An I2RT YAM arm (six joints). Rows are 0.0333 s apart.
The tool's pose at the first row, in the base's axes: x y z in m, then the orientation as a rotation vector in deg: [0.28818 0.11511 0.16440 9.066 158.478 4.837]
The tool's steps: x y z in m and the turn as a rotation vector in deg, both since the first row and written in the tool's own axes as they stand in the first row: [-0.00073 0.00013 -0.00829 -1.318 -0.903 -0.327]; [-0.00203 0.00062 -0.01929 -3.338 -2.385 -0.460]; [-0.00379 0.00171 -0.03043 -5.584 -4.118 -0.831]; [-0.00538 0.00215 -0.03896 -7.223 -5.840 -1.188]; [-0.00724 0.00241 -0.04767 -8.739 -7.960 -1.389]
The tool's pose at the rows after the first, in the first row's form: [0.28585 0.11483 0.17239 8.271 157.476 6.473]; [0.28310 0.11474 0.18313 7.569 155.790 9.033]; [0.28078 0.11519 0.19421 6.495 153.797 11.764]; [0.27919 0.11511 0.20275 5.609 151.864 13.638]; [0.27777 0.11481 0.21154 4.981 149.529 15.296]
